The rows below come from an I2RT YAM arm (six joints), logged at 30 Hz.
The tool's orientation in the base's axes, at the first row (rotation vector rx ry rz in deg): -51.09, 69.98, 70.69
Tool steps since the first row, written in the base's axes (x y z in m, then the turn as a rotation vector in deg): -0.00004, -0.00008, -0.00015, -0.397, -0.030, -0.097; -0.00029, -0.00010, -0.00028, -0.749, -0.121, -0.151; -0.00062, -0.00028, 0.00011, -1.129, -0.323, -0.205; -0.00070, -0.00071, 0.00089, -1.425, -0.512, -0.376; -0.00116, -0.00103, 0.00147, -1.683, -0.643, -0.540
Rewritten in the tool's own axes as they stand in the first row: 0.00013, 0.00001, -0.00011, 0.123, 0.372, -0.119; 0.00028, 0.00023, -0.00020, 0.188, 0.695, -0.282; -0.00011, 0.00057, -0.00037, 0.234, 1.028, -0.557; -0.00095, 0.00067, -0.00066, 0.389, 1.266, -0.825; -0.00154, 0.00114, -0.00095, 0.546, 1.477, -1.028
